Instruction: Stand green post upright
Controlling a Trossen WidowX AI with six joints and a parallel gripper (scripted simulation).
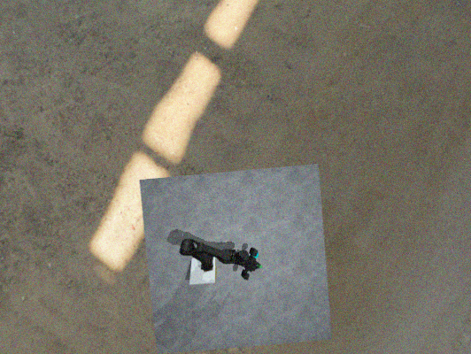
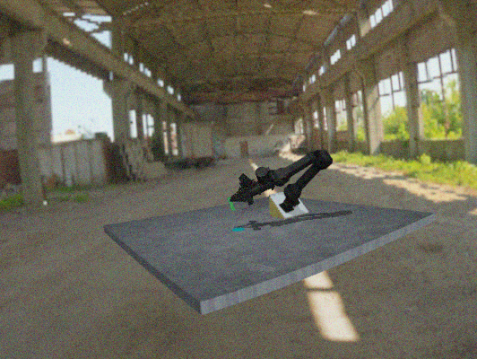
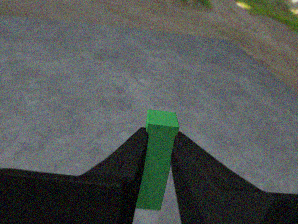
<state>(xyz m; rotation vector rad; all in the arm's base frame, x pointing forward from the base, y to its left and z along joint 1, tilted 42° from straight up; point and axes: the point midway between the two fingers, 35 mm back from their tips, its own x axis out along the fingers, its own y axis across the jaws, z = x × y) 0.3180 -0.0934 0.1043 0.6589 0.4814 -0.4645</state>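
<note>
Right now the cyan circle is 2 cm behind my gripper tip, 2 cm to the left of it and 14 cm below it. Round my gripper tip: green post 1 cm behind, 2 cm below.
</note>
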